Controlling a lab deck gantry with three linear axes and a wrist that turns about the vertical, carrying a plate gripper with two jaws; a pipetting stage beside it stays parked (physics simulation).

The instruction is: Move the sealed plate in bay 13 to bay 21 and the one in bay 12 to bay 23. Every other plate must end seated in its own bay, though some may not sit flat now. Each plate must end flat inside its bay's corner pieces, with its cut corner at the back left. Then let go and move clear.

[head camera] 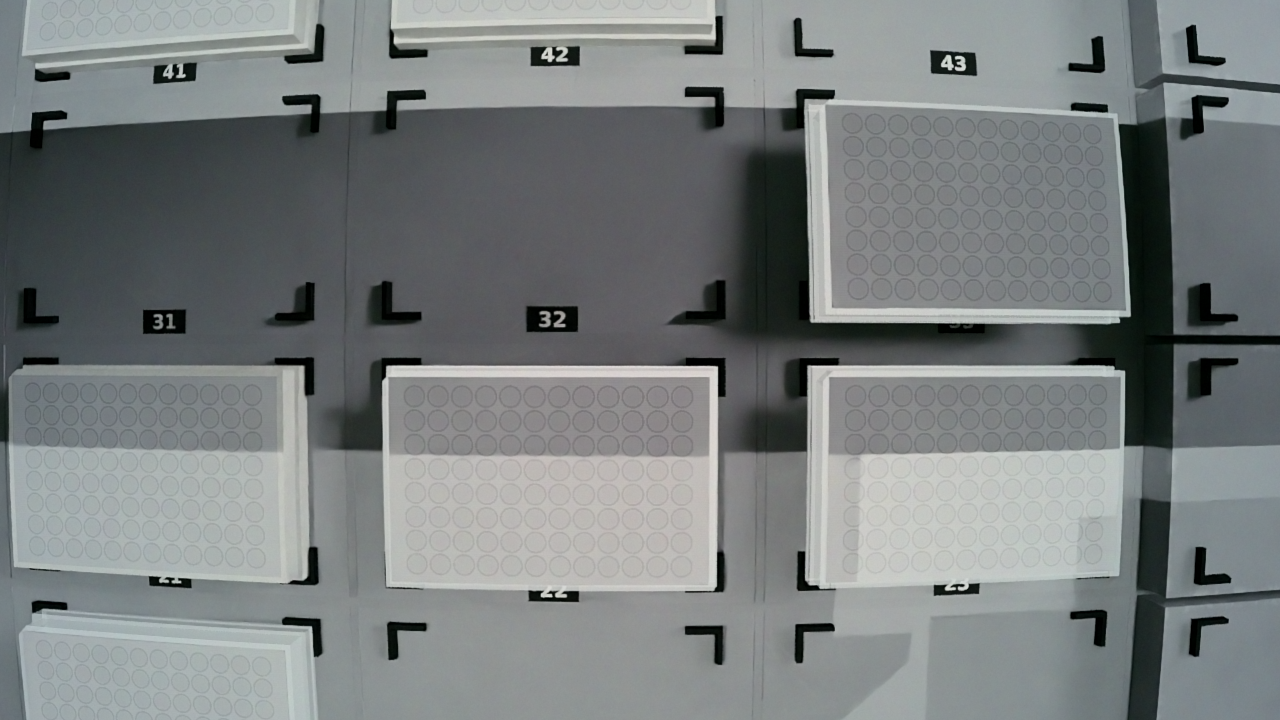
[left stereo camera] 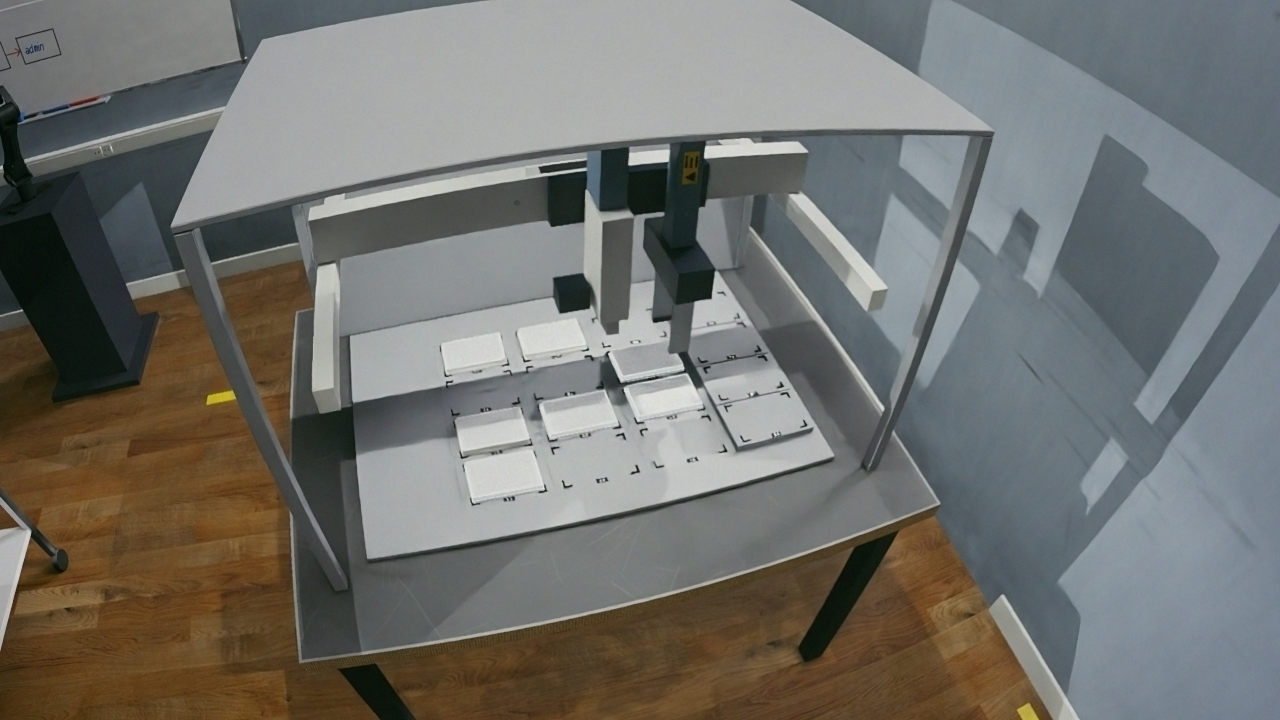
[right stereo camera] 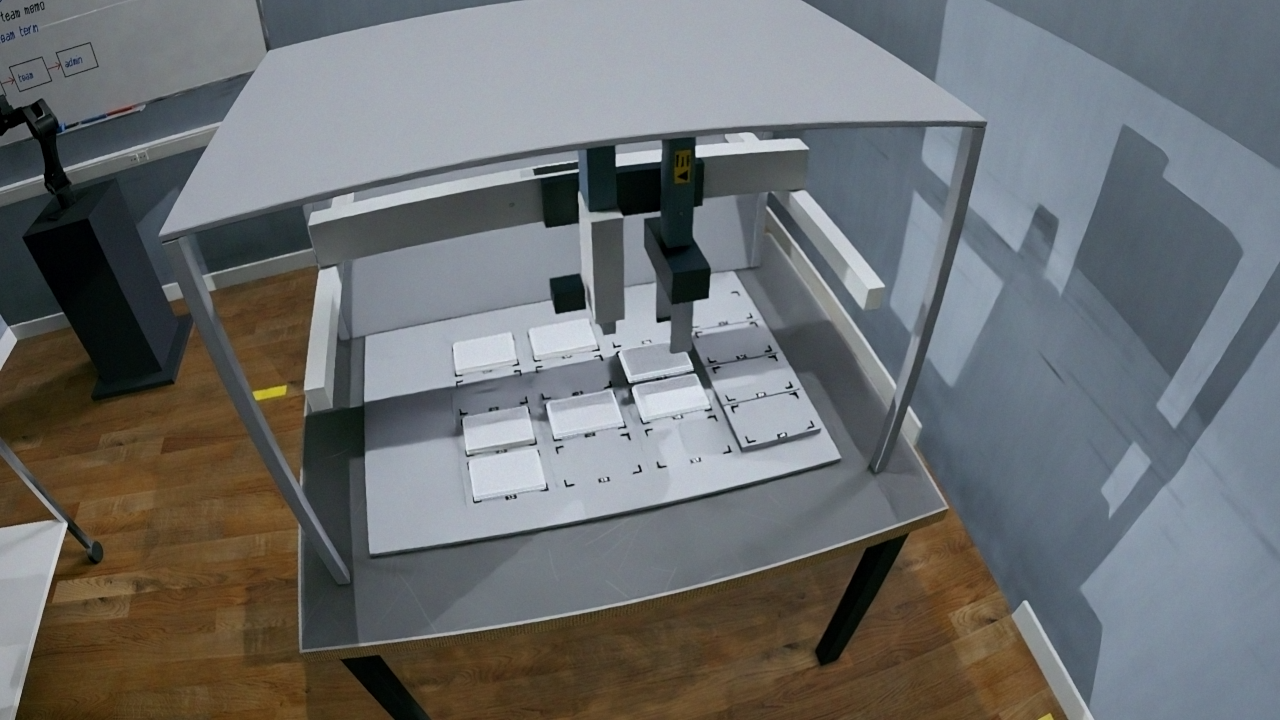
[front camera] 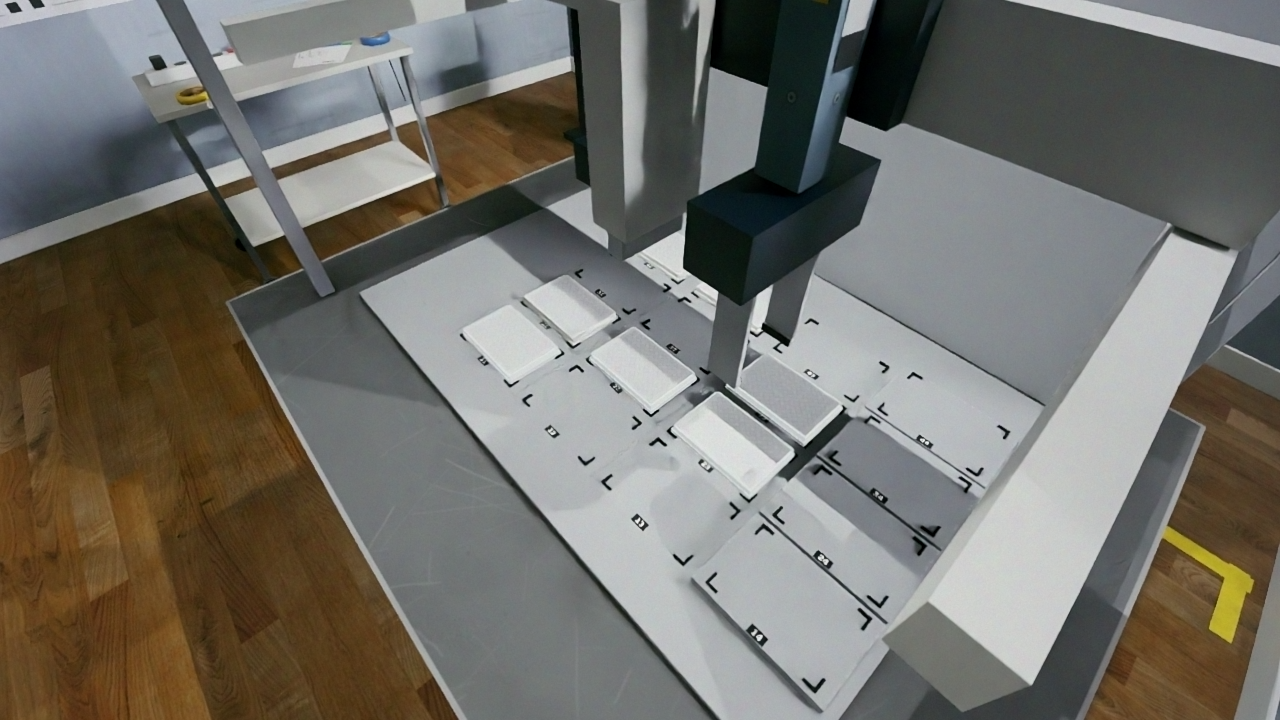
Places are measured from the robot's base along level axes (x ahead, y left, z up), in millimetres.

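Pixels of known places: gripper, between the fingertips: (left stereo camera: 669, 335) (right stereo camera: 673, 335) (front camera: 751, 355); robot's base, origin of its link: (left stereo camera: 472, 504) (right stereo camera: 475, 501) (front camera: 463, 335).
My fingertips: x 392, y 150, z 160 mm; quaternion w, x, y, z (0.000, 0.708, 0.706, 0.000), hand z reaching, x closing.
Ahead of a thing's pixels: the offset from my fingertips to its middle. "spot": to the spot under its first point.
A sealed plate {dx +0, dy +0, dz -153 mm} (front camera: 733, 443) (head camera: 964, 510) (left stereo camera: 664, 395) (right stereo camera: 669, 396) sits inside bay 23's corner pieces, looking flat. Another plate {dx -328, dy +0, dz -153 mm} (front camera: 570, 308) (head camera: 147, 501) (left stereo camera: 493, 431) (right stereo camera: 497, 429) sits in bay 21. The plate in bay 33 {spot: dx +9, dy +97, dz -144 mm} (front camera: 787, 398) (head camera: 975, 210) (left stereo camera: 646, 362) (right stereo camera: 656, 364) looks off-seat: its front edge overlaps the bay label, with dark shadow beside it. Bay 13 {spot: dx +0, dy -154, dz -160 mm} (front camera: 639, 522) and bay 12 {spot: dx -165, dy -154, dz -160 mm} (front camera: 551, 431) hold no plate. My gripper (front camera: 751, 361) (left stereo camera: 670, 335) (right stereo camera: 672, 335) is open and empty, raised above the bay 23 area. It is not visible in the head view.
Plates stand in bay 22 {spot: dx -159, dy -7, dz -146 mm} (front camera: 640, 367) (head camera: 550, 501), bay 11 {spot: dx -319, dy -111, dz -145 mm} (front camera: 510, 342) (head camera: 161, 676), bay 41 {spot: dx -319, dy +181, dz -146 mm} (head camera: 170, 22) and bay 42 {spot: dx -162, dy +175, dz -146 mm} (head camera: 554, 17). Bays 31 and 32 are vacant. The pipetting stage (front camera: 648, 116) (left stereo camera: 608, 268) hangs left of my gripper. Raised bays line the right.
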